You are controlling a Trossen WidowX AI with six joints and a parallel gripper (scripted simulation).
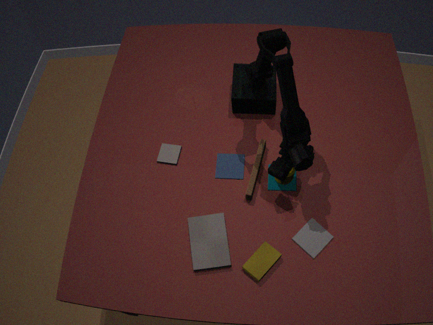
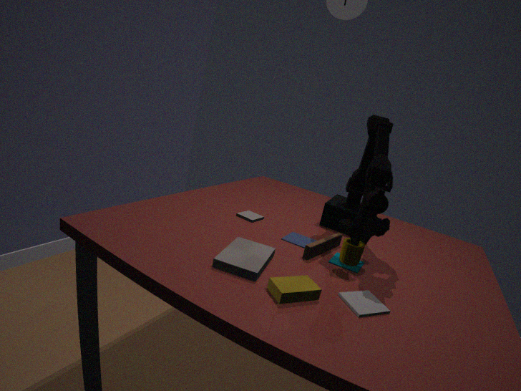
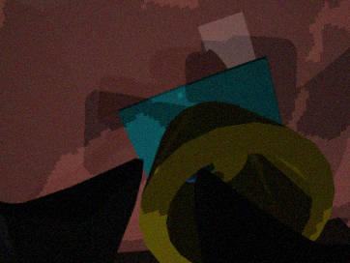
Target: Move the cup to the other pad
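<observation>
My gripper tip is now 2 cm short of the yellow cup, 1 cm to the left of it and 1 cm above it. Also, from my gripper tip: wooden bar: 3 cm ahead, 10 cm to the right, 3 cm below; then blue pad: 3 cm ahead, 20 cm to the right, 5 cm below; then teal pad: 3 cm ahead, 1 cm to the right, 5 cm below.
</observation>
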